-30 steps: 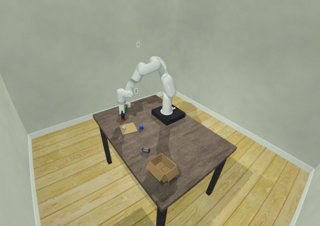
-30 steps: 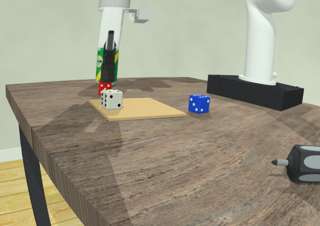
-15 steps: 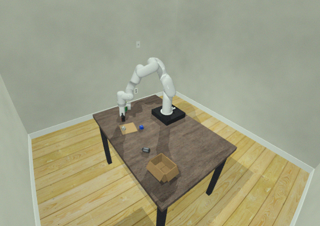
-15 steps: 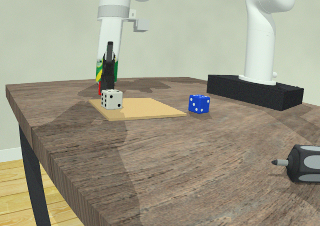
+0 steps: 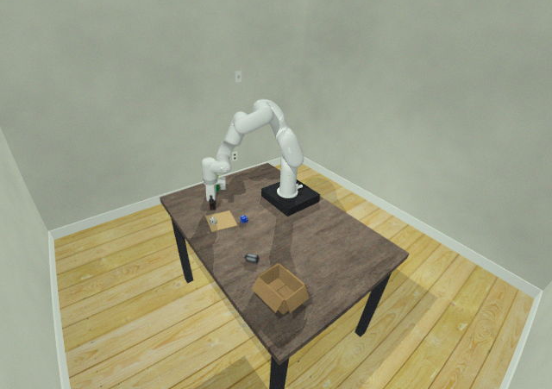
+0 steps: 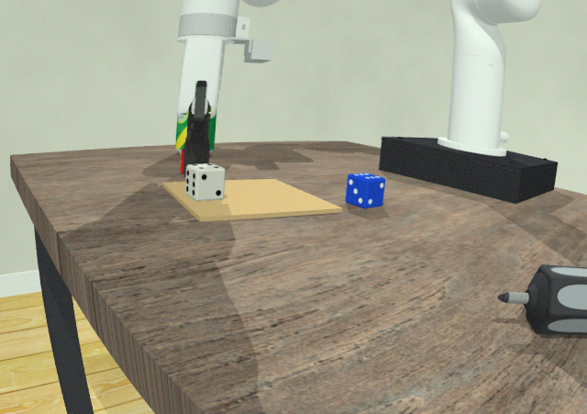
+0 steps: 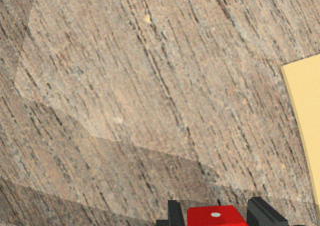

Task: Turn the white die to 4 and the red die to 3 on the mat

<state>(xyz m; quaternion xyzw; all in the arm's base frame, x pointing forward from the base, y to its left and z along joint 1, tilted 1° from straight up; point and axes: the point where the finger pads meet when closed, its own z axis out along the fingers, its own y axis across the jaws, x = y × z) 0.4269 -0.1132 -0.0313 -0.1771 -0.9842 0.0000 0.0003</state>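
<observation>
Right now the red die is 10 mm below my hand. The rest, counted from my hand: green can (60 mm behind, 160 mm to the right, 40 mm above); then white die (40 mm ahead, 140 mm to the left); then tan mat (140 mm to the left, 20 mm below).
</observation>
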